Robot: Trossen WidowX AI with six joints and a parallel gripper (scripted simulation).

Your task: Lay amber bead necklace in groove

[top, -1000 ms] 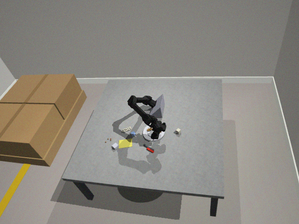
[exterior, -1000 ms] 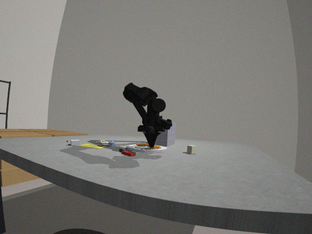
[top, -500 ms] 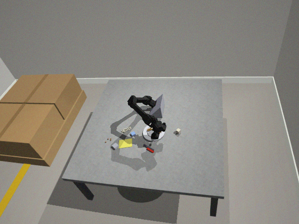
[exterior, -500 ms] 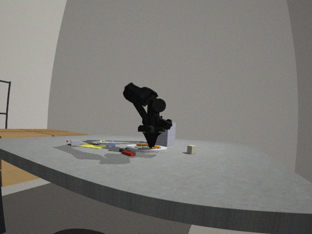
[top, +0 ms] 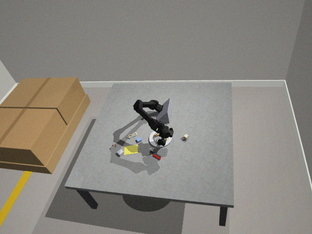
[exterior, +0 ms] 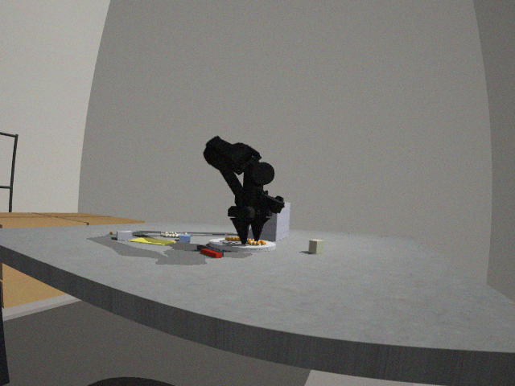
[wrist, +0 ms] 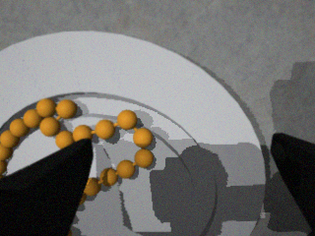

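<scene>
Now: the round bead board 50 mm to the right of my gripper tip, 50 mm behind it and 10 mm below it. From my gripper tip the other things lie so: blue cube 230 mm to the right, 10 mm below, 10 mm behind; cream cube 170 mm to the left, 70 mm behind; red-handled tool 140 mm ahead, 50 mm to the right, 20 mm below.
</scene>
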